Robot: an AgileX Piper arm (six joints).
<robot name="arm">
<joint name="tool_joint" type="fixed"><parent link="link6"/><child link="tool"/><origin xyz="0 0 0"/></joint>
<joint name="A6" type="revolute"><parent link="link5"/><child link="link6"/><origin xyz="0 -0.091 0" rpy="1.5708 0 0"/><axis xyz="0 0 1"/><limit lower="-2.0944" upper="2.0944"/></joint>
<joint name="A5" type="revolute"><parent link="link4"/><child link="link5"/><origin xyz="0 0 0" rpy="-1.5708 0 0"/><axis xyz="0 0 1"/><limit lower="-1.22" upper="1.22"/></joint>
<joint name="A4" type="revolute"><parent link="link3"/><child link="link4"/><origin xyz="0.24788 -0.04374 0" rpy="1.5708 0 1.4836"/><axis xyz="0 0 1"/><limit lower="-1.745" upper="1.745"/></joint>
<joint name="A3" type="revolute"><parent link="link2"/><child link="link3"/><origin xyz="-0.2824 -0.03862 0"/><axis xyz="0 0 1"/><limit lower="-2.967" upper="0"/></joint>
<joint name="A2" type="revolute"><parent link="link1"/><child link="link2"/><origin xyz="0 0 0" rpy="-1.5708 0 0"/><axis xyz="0 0 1"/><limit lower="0" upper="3.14"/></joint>
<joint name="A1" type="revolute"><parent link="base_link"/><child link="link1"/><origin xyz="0 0 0.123"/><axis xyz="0 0 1"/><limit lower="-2.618" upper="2.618"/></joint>
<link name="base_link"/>
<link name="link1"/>
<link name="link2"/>
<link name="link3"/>
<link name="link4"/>
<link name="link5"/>
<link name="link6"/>
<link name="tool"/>
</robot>
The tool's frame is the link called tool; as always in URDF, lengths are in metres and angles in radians.
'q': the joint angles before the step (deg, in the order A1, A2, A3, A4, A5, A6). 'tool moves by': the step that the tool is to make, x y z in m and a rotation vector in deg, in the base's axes. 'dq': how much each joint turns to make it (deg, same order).
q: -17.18, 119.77, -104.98, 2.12, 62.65, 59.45
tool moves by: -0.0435, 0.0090, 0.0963, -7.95, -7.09, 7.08
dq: -0.06, -13.10, -0.01, -2.69, 4.06, -7.47
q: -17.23, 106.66, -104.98, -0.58, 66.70, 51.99
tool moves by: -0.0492, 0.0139, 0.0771, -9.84, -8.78, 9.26
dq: -0.01, -11.53, 0.02, -0.85, -0.01, -11.12
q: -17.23, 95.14, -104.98, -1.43, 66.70, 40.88
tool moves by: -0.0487, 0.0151, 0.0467, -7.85, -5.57, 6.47
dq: 0.00, -9.41, 1.53, -0.01, 0.02, -8.71
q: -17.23, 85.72, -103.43, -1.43, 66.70, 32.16
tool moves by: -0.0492, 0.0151, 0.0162, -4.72, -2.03, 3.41
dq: 0.00, -9.60, 6.15, -0.12, -0.01, -5.14
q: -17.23, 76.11, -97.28, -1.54, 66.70, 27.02
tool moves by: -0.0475, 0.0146, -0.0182, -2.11, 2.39, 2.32
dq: -0.02, -10.58, 12.15, -0.05, 0.00, -3.57
